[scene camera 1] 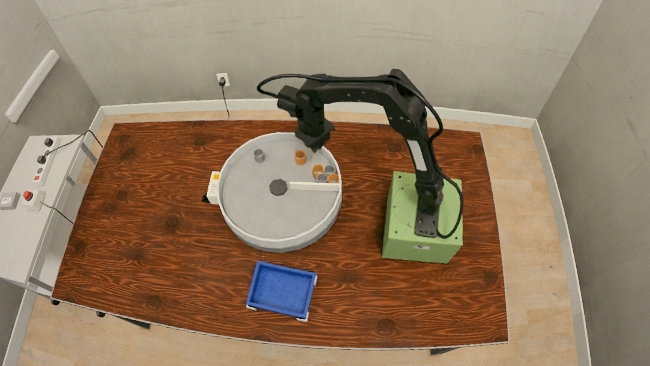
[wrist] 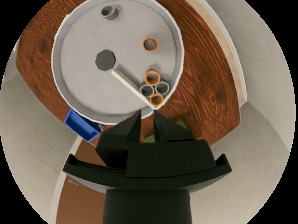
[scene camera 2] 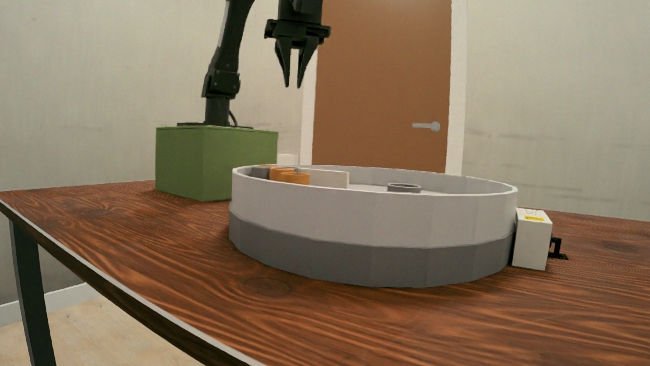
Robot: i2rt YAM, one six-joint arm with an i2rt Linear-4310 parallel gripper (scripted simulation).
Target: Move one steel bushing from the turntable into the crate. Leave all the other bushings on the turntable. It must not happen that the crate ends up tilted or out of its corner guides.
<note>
In view: my gripper point(scene camera 2: 292, 87), a blue crate point(scene camera 1: 280, 287) and a round grey turntable point(scene camera 1: 257, 197).
My gripper is seen too in scene camera 1 point(scene camera 1: 316, 150) and in the wrist view point(wrist: 147, 113).
</note>
